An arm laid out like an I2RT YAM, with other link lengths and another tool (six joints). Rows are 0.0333 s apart.
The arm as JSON. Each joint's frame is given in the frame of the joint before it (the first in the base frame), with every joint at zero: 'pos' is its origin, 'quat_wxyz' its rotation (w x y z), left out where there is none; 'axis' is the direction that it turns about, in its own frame. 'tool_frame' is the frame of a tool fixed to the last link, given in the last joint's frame.
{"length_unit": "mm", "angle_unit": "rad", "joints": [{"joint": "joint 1", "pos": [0.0, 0.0, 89.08], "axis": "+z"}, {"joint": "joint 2", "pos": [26.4, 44.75, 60.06], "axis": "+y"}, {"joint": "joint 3", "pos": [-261.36, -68.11, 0.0], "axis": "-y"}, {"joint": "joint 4", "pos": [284.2, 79.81, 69.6], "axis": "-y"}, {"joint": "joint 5", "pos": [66.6, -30.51, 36.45], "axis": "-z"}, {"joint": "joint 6", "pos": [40.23, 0.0, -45.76], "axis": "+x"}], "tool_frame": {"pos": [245.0, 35.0, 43.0], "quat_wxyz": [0.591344, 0.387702, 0.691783, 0.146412]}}
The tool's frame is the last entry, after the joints.
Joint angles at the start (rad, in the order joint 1, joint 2, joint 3, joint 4, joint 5, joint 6): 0.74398, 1.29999, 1.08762, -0.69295, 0.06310, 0.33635
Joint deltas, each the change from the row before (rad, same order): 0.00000, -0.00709, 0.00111, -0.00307, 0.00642, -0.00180; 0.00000, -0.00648, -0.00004, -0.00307, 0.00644, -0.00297; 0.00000, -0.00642, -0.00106, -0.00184, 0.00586, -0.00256; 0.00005, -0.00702, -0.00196, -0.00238, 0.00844, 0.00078; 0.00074, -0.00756, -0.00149, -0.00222, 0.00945, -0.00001; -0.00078, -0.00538, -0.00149, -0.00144, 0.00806, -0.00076; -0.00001, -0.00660, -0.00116, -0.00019, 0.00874, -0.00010; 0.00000, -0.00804, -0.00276, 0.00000, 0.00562, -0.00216; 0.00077, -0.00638, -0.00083, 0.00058, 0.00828, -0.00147; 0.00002, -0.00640, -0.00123, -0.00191, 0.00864, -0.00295; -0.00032, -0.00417, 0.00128, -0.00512, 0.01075, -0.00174; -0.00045, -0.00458, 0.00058, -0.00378, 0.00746, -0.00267
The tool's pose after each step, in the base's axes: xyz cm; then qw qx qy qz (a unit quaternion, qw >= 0). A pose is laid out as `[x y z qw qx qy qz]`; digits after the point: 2 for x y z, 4 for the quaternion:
[35.07 35.68 16.15 0.1832 0.2270 0.9540 0.0697]
[35.12 35.49 16.37 0.1869 0.2273 0.9532 0.0690]
[35.16 35.32 16.57 0.1904 0.2276 0.9525 0.0685]
[35.24 35.06 16.73 0.1938 0.2300 0.9513 0.0674]
[35.31 34.82 16.96 0.1980 0.2319 0.9501 0.0664]
[35.43 34.57 17.10 0.2016 0.2339 0.9489 0.0650]
[35.56 34.35 17.34 0.2059 0.2361 0.9475 0.0648]
[35.60 34.18 17.57 0.2097 0.2366 0.9465 0.0651]
[35.70 34.01 17.85 0.2143 0.2378 0.9451 0.0652]
[35.78 33.77 18.03 0.2187 0.2387 0.9440 0.0638]
[35.90 33.46 18.18 0.2227 0.2406 0.9428 0.0607]
[35.97 33.22 18.33 0.2260 0.2414 0.9419 0.0587]

